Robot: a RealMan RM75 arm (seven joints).
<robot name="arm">
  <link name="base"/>
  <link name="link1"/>
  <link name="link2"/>
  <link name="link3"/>
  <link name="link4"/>
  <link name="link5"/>
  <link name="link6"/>
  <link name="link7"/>
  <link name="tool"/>
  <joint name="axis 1" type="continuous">
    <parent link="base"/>
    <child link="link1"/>
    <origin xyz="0 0 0.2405" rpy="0 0 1.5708"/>
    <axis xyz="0 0 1"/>
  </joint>
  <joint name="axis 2" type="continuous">
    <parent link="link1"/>
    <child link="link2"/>
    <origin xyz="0 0 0" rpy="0 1.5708 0"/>
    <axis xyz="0 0 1"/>
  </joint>
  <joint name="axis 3" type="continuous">
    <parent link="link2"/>
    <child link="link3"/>
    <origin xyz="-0.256 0 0" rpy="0 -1.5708 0"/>
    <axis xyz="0 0 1"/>
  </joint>
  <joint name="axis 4" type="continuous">
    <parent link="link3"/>
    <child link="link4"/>
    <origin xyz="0 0 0" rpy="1.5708 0 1.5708"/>
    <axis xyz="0 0 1"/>
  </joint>
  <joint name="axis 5" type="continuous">
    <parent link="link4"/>
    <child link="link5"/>
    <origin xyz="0 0.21 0" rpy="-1.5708 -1.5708 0"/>
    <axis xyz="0 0 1"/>
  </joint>
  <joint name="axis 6" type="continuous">
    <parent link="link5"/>
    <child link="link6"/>
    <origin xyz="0 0 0" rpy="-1.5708 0 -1.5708"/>
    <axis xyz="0 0 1"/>
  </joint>
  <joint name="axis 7" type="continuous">
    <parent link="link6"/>
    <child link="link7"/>
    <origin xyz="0 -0.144 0" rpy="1.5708 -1.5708 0"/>
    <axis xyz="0 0 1"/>
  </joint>
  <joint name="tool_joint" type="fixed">
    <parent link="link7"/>
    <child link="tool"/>
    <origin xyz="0 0 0" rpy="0 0 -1.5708"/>
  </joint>
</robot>
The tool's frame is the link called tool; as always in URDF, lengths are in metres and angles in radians. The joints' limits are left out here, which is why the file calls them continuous.
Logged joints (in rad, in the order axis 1, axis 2, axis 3, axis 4, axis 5, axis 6, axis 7), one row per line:
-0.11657, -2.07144, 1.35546, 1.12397, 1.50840, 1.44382, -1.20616
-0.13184, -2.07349, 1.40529, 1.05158, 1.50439, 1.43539, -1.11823
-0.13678, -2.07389, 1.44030, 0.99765, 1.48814, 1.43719, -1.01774
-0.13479, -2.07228, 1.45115, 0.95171, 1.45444, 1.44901, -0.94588
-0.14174, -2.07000, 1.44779, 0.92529, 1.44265, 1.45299, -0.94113
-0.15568, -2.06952, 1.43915, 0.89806, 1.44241, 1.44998, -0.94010
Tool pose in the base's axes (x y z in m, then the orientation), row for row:
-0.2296, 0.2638, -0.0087, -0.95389, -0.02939, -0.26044, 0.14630
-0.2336, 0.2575, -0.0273, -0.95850, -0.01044, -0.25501, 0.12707
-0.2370, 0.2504, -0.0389, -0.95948, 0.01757, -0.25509, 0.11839
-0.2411, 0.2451, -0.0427, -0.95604, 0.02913, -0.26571, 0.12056
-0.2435, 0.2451, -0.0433, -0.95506, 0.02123, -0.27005, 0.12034
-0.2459, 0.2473, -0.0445, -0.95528, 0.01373, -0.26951, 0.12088
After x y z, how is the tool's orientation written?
As a quaternion, x y z w.
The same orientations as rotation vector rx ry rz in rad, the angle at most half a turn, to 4 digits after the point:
-2.7462, -0.0846, -0.7498
-2.7896, -0.0304, -0.7422
-2.8063, 0.0514, -0.7461
-2.7928, 0.0851, -0.7762
-2.7903, 0.0620, -0.7890
-2.7901, 0.0401, -0.7871

